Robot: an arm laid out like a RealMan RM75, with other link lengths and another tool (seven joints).
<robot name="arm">
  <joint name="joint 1" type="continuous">
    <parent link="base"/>
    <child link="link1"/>
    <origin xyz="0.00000 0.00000 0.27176"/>
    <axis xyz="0 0 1"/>
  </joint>
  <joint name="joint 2" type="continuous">
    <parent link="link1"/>
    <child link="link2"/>
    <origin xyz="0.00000 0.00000 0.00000"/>
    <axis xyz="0 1 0"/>
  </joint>
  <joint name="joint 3" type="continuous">
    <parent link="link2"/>
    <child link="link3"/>
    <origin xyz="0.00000 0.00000 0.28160"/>
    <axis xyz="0 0 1"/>
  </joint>
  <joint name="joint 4" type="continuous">
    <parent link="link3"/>
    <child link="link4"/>
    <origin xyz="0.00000 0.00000 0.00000"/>
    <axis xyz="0 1 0"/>
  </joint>
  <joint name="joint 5" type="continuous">
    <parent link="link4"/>
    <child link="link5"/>
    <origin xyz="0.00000 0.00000 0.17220"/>
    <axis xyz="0 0 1"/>
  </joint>
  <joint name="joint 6" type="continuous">
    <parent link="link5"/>
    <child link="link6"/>
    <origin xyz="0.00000 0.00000 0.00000"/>
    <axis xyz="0 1 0"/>
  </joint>
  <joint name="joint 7" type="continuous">
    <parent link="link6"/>
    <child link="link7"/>
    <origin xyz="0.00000 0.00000 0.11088"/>
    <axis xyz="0 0 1"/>
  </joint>
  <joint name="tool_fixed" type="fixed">
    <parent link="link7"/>
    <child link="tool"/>
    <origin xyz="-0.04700 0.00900 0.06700" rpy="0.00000 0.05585 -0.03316"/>
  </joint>
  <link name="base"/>
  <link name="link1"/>
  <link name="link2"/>
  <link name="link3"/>
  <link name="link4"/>
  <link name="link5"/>
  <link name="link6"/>
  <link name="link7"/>
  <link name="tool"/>
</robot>
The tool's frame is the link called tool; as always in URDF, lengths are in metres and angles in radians. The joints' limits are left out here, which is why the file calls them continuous.
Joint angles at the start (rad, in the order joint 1, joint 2, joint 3, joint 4, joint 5, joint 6, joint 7): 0.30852, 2.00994, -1.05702, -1.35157, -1.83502, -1.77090, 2.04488
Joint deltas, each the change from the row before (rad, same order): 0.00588, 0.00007, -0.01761, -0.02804, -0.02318, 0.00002, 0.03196; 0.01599, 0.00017, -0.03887, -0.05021, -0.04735, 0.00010, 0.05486; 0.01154, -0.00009, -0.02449, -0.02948, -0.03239, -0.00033, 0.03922; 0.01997, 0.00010, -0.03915, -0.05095, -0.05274, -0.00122, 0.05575; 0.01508, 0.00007, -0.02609, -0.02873, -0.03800, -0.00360, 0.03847; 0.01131, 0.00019, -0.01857, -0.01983, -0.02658, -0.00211, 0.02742; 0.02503, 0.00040, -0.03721, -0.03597, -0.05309, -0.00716, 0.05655; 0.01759, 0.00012, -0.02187, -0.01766, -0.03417, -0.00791, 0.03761; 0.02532, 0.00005, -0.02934, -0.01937, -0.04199, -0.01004, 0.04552; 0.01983, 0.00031, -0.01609, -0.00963, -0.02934, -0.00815, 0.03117; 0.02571, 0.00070, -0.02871, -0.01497, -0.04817, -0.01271, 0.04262
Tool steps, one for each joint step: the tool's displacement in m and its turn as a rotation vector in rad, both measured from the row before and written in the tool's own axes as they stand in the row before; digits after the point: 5 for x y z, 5 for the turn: -0.00117, 0.00062, 0.00371, 0.00441, 0.03296, 0.00091; -0.00279, 0.00151, 0.00820, 0.00859, 0.06613, -0.00774; -0.00189, 0.00028, 0.00495, 0.00833, 0.04220, 0.00013; -0.00415, 0.00093, 0.00705, 0.02053, 0.06458, -0.01240; -0.00236, 0.00017, 0.00466, 0.01409, 0.04461, -0.00411; -0.00209, 0.00003, 0.00304, 0.01160, 0.02976, -0.00319; -0.00445, -0.00005, 0.00575, 0.02358, 0.05848, -0.00445; -0.00255, -0.00051, 0.00332, 0.01439, 0.03745, 0.00231; -0.00410, -0.00049, 0.00403, 0.01914, 0.04588, -0.00093; -0.00322, -0.00118, 0.00209, 0.01496, 0.02931, 0.00239; -0.00313, -0.00149, 0.00365, 0.02640, 0.04808, 0.00165
